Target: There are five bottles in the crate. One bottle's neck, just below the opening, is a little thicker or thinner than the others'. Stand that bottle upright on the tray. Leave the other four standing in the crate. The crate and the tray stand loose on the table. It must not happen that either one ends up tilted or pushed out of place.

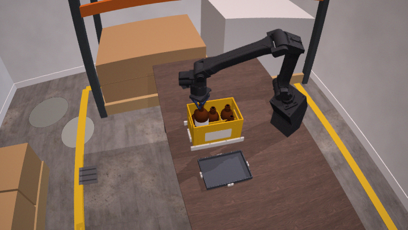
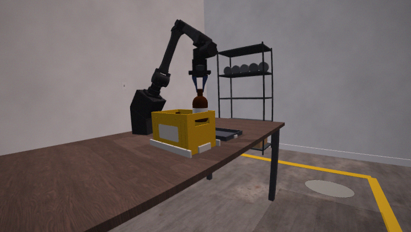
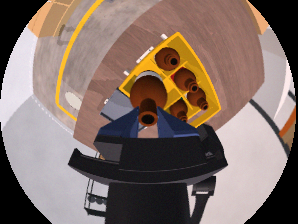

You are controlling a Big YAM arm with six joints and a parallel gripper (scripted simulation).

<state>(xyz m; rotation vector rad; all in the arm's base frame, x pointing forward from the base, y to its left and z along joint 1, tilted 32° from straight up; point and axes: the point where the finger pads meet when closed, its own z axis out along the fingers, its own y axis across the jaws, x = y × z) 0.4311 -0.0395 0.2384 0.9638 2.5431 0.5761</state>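
Now: the glass bottle 7 cm below my hand. The rest, counted from my hand: dark tray: 11 cm behind, 22 cm to the left, 26 cm below; then yellow crate: 8 cm behind, 5 cm to the right, 19 cm below.
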